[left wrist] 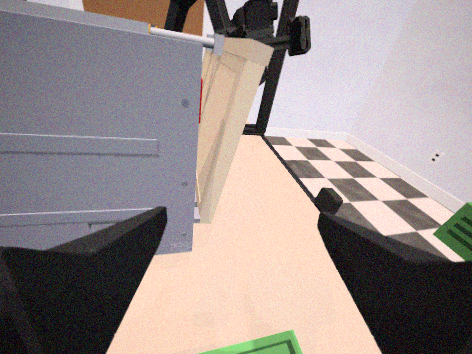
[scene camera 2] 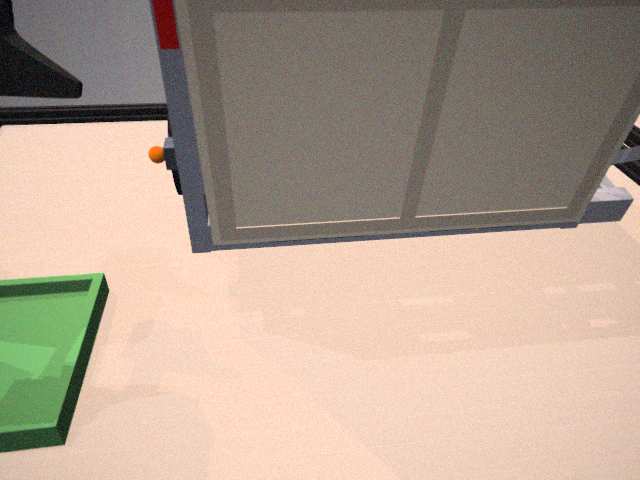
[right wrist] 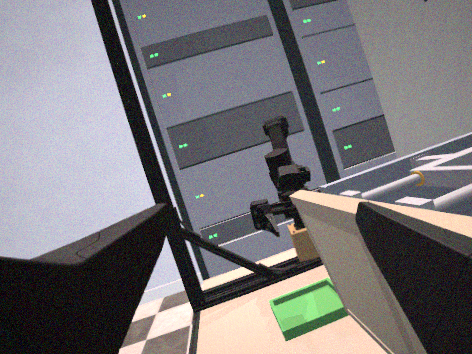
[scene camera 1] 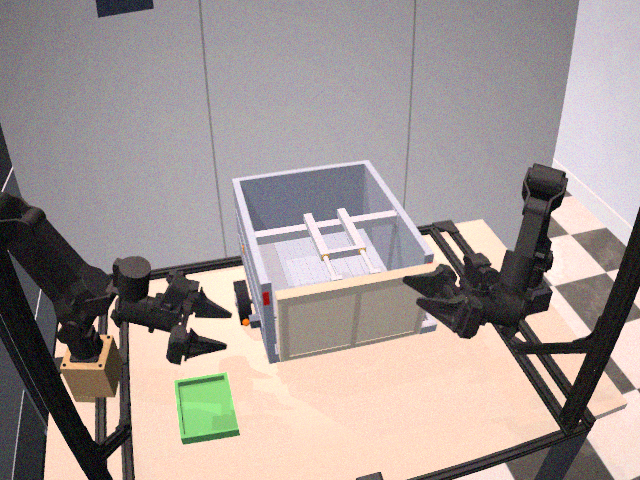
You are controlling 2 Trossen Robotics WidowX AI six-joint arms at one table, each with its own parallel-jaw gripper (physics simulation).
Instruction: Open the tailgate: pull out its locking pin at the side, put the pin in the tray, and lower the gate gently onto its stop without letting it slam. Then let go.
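Frame: origin at the left arm's base, x back, y right, z up, level; metres.
Where they show: left gripper, fingertip midpoint: (left wrist: 243, 216) (scene camera 2: 42, 110) (right wrist: 303, 230) (scene camera 1: 229, 330); right gripper, fingertip midpoint: (left wrist: 272, 23) (right wrist: 261, 211) (scene camera 1: 409, 289); left arm's base, link origin: (scene camera 1: 86, 351).
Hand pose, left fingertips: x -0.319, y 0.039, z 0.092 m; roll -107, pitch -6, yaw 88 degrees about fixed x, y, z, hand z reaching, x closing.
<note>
Each offset is from my left fingertips to the top centre of the thing.
The beige tailgate (scene camera 1: 320, 325) (scene camera 2: 320, 118) (left wrist: 240, 105) (right wrist: 340, 245) stands upright across the back of the grey trailer. The locking pin's orange knob (scene camera 1: 245, 321) (scene camera 2: 156, 153) sticks out from a small bracket low at the trailer's left side; it does not show in the left wrist view. The green tray {dx +0.072, dy +0.028, dz -0.180 m} (scene camera 1: 210, 438) (scene camera 2: 85, 366) (left wrist: 250, 341) (right wrist: 317, 325) holds no pin. My left gripper (scene camera 1: 227, 330) (left wrist: 243, 216) is open and empty, left of the knob and above the table. My right gripper (scene camera 1: 410, 289) is open by the gate's upper right corner, one finger overlapping the gate in view.
The grey trailer body (scene camera 1: 250, 258) (scene camera 2: 178, 103) (left wrist: 100, 95) has a dark wheel {dx +0.000, dy -0.247, dz -0.098 m} (scene camera 1: 241, 302) beside the knob. Two white struts join the crossbar inside to the gate. A wooden block (scene camera 1: 93, 379) stands under my left arm. Black frame rails border the table.
</note>
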